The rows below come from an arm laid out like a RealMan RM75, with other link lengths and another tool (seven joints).
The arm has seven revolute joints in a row. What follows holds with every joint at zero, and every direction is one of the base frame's.
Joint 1 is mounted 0.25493 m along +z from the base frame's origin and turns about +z.
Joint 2 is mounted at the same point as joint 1 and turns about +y.
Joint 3 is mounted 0.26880 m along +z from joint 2 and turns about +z.
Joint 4 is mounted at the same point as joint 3 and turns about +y.
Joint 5 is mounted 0.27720 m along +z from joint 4 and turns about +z.
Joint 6 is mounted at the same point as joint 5 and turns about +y.
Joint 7 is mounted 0.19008 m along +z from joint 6 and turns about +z.
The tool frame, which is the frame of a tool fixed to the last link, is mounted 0.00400 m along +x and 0.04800 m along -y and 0.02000 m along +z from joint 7; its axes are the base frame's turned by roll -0.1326, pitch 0.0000 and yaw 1.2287 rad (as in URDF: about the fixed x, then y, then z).
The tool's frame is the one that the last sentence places.
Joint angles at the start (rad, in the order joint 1, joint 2, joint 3, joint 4, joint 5, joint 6, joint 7):
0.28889 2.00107 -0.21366 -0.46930 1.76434 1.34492 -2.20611
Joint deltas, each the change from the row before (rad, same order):
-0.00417 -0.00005 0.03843 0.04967 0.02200 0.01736 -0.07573
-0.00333 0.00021 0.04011 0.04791 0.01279 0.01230 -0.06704
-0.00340 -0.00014 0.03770 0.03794 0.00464 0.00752 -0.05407
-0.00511 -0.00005 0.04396 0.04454 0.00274 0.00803 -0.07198
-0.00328 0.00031 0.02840 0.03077 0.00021 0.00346 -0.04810
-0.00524 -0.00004 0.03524 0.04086 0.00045 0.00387 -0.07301
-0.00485 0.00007 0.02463 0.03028 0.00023 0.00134 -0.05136
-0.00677 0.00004 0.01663 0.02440 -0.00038 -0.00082 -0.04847
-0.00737 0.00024 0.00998 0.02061 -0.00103 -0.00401 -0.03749
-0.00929 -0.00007 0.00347 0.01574 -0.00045 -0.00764 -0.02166
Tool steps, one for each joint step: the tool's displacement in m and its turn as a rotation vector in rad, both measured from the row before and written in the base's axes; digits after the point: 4 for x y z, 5 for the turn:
0.0058 -0.0102 -0.0024 0.04798 -0.01192 -0.01361
0.0060 -0.0095 -0.0040 0.04069 -0.00776 -0.01982
0.0054 -0.0083 -0.0031 0.03232 -0.00761 -0.02182
0.0057 -0.0099 -0.0042 0.03559 -0.01798 -0.02894
0.0034 -0.0061 -0.0041 0.02034 -0.01107 -0.02085
0.0037 -0.0080 -0.0054 0.02488 -0.02440 -0.03021
0.0027 -0.0060 -0.0046 0.01594 -0.01527 -0.02385
0.0026 -0.0058 -0.0042 0.00855 -0.01967 -0.02395
0.0027 -0.0051 -0.0048 0.00139 -0.01340 -0.02222
0.0038 -0.0054 -0.0048 -0.00397 -0.00350 -0.02148

